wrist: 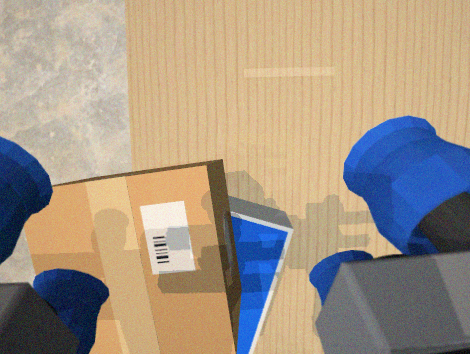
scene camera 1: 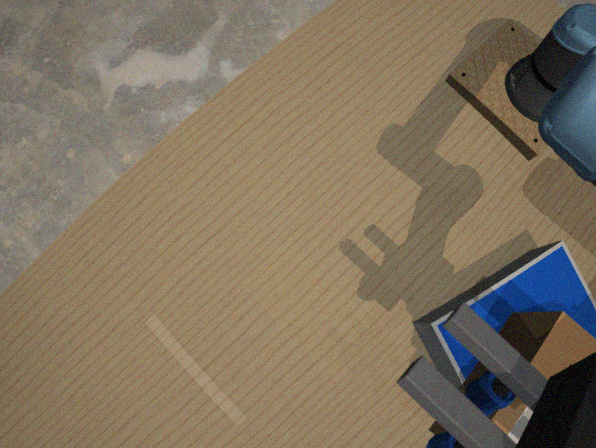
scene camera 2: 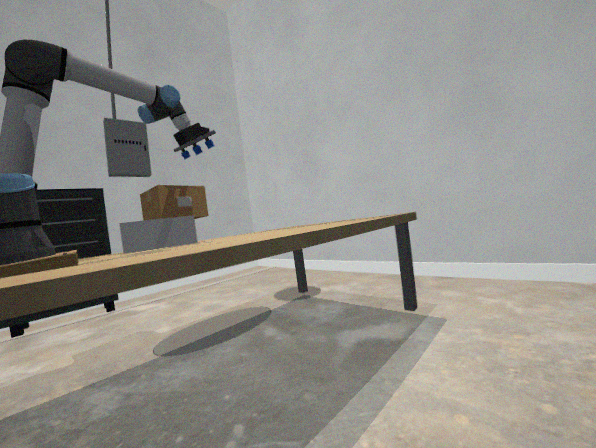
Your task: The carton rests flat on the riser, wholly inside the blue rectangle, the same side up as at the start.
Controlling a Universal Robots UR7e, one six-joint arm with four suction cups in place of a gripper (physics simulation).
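The brown carton (scene camera 1: 562, 340) (scene camera 2: 172, 202) (wrist: 175, 310) stands on the grey riser (scene camera 1: 437, 347) (scene camera 2: 157, 236) (wrist: 262, 210), with tape and a white barcode label on its top. In scene camera 2 its right end sticks out past the riser's right edge. The blue rectangle (scene camera 1: 555, 275) (wrist: 257, 255), with a white border, shows beside the carton, which hides the rest. It is not clear whether the carton lies fully flat. My gripper (scene camera 1: 467, 412) (scene camera 2: 197, 148) is open, tilted, above the carton with a gap below its blue suction cups (wrist: 395, 175). Nothing hangs from it.
The wooden table (scene camera 1: 225, 225) (scene camera 2: 300, 232) (wrist: 225, 115) carries the arm's base plate (scene camera 1: 495, 100) and a pale strip (scene camera 1: 195, 370) (wrist: 289, 72). A dark drawer cabinet (scene camera 2: 75, 215) stands behind it. A grey box (scene camera 2: 127, 162) hangs on the wall.
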